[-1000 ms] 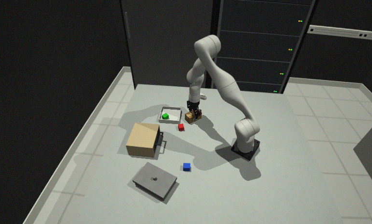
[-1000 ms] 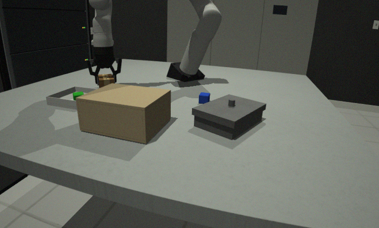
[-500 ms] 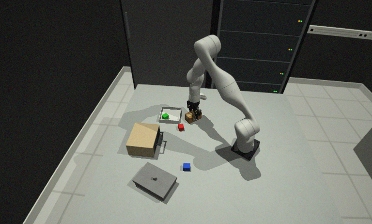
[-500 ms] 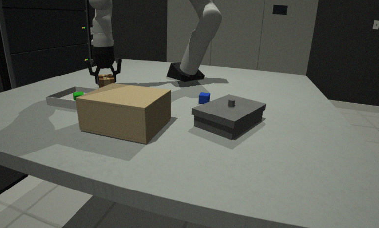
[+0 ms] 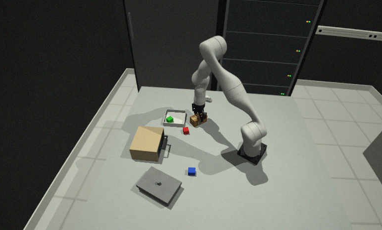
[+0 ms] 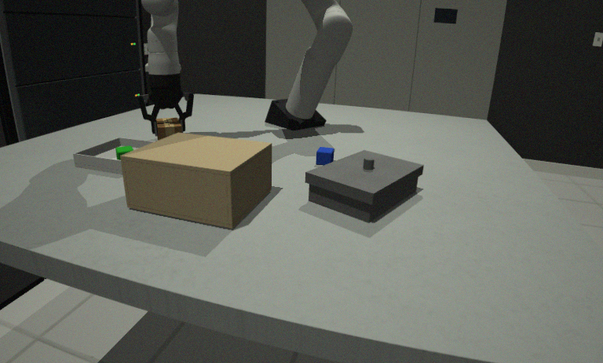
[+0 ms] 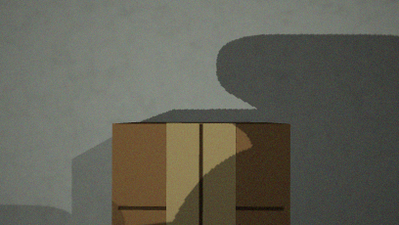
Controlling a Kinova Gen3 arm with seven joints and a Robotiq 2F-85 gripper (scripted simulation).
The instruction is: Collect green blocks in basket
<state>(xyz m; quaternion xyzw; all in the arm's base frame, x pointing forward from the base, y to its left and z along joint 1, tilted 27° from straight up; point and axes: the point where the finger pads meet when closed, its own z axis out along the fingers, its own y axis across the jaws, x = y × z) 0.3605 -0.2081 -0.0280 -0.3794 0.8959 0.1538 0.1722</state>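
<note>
The red block is 12 cm to the left of my hand, 6 cm ahead of it and 2 cm below it. From my hand the other things lie so: basket (17 cm ahead, 2 cm to the left, 2 cm below); then cabinet drawer (30 cm to the left, 22 cm ahead); then small cardboard box (right at my hand).
</note>
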